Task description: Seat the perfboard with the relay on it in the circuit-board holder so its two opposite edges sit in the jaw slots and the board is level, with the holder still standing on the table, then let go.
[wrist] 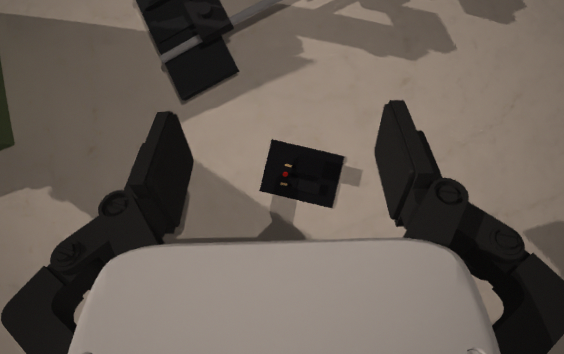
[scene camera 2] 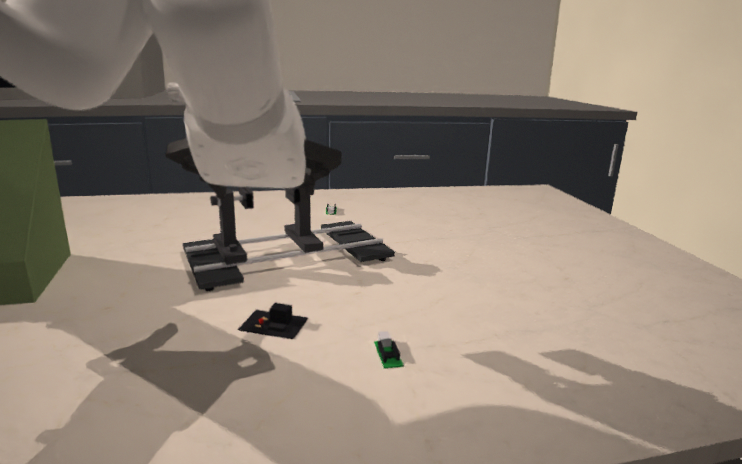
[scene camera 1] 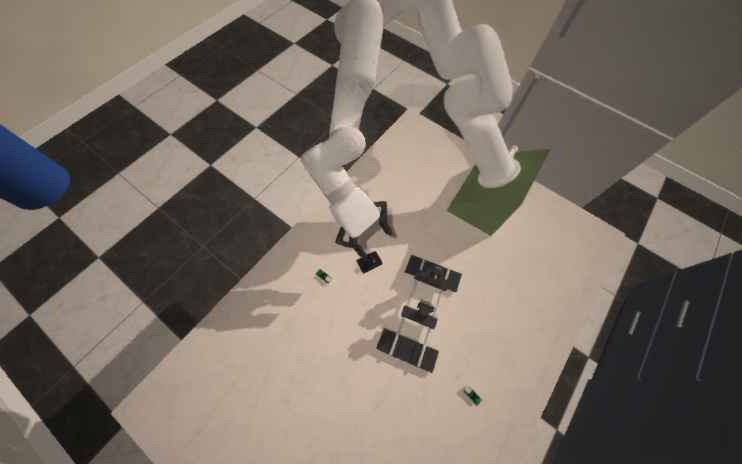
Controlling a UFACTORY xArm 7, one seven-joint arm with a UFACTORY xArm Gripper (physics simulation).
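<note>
The black perfboard lies flat on the table, its black relay block upward and a small red part near one edge. The circuit-board holder stands on the table beside it, with two upright jaws on two rails and empty space between the jaws. My gripper is open and empty above the perfboard. In the wrist view the board shows between the spread fingers, turned slightly relative to them. In scene camera 2 the arm's white housing hides the fingertips.
A small green board lies near the perfboard; another lies beyond the holder. A green block stands under the second arm section. Dark cabinets stand past the table.
</note>
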